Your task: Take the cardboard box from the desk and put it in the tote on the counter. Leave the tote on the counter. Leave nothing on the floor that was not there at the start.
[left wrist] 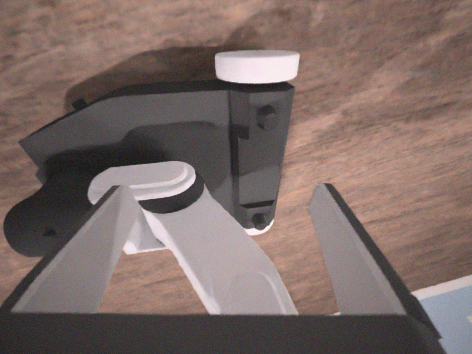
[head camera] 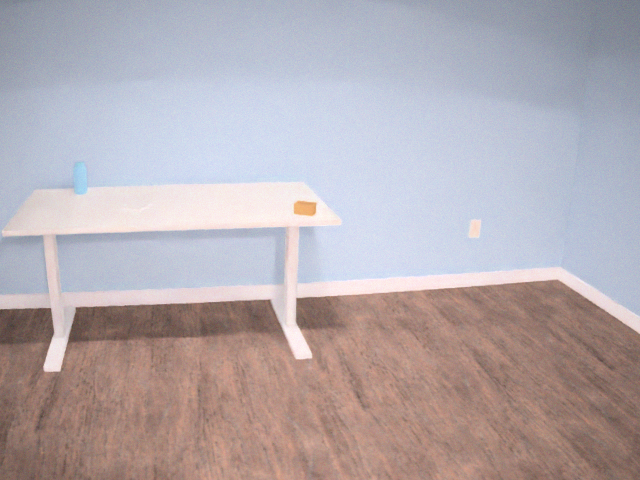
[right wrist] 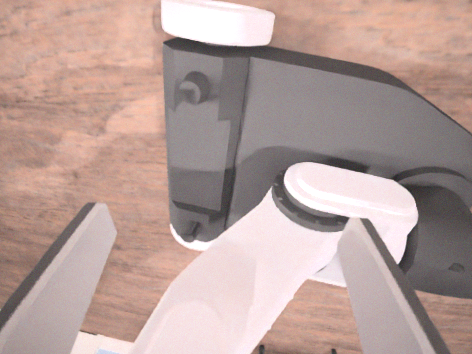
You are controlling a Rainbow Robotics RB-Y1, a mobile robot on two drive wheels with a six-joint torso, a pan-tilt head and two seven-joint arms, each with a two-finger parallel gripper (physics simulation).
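Frame: origin at the robot's base, x down, y right, z back, level; millimetres.
Seen in the pictures: left gripper, fingertip midpoint: [left wrist: 222, 196]; right gripper, fingertip midpoint: [right wrist: 227, 225].
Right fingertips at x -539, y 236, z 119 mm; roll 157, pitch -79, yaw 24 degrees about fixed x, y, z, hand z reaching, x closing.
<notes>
A point is followed by its place in that frame.
A white desk [head camera: 175, 209] {y -542, x -720, z -2597 mm} with two legs stands against the blue wall, left of the middle in the head view. A small orange-brown box [head camera: 305, 208] {y 69, x -753, z -2564 mm}, which looks like the cardboard box, sits on the desk's right end near the front edge. The tote and the counter do not show in these views. My left gripper [left wrist: 222, 196] {y -253, x -539, z 129 mm} is open and empty, over the floor beside my own base. My right gripper [right wrist: 227, 225] {y 236, x -539, z 119 mm} is open and empty, over the floor on the other side of my base. Neither gripper is near the desk.
A light blue bottle [head camera: 80, 178] {y -1103, x -809, z -2832 mm} stands at the desk's back left. A faint whitish mark or thin thing [head camera: 138, 208] {y -715, x -730, z -2563 mm} shows on the desktop, too unclear to name. The desk's feet [head camera: 297, 343] [head camera: 55, 353] reach forward on the brown floor. A wall outlet [head camera: 474, 228] {y 1190, x -403, z -3533 mm} and a room corner are at the right.
</notes>
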